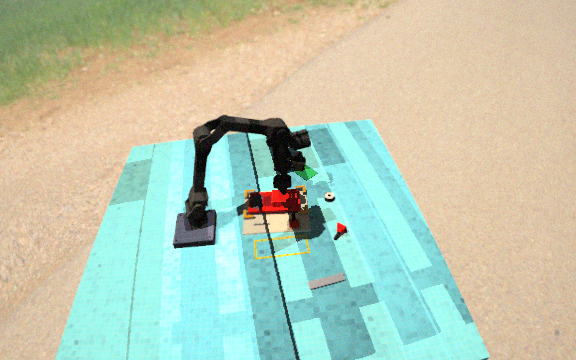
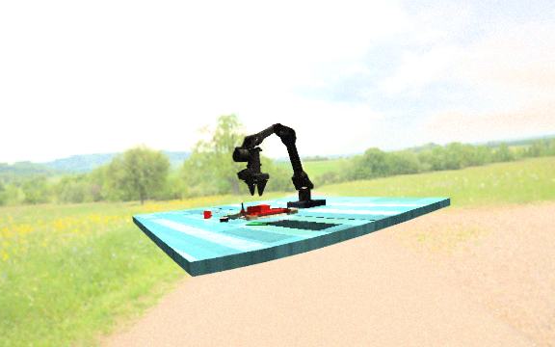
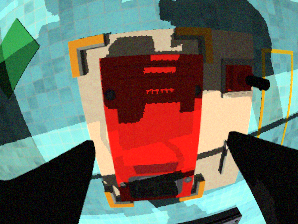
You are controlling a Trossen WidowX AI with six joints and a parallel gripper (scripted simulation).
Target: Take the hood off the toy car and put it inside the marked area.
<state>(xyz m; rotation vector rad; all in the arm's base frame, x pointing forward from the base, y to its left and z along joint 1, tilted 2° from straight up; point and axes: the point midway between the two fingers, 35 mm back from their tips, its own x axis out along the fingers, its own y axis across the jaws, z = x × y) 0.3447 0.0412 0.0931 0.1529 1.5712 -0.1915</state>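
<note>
Right now the hood is 6 cm below my gripper tip. Also, from my gripper tip: black ring (17 cm ahead, 1 cm to the right, 9 cm below); green patch (12 cm ahead, 18 cm to the left, 10 cm below); grey flat bar (5 cm ahead, 39 cm to the right, 9 cm below).
</note>
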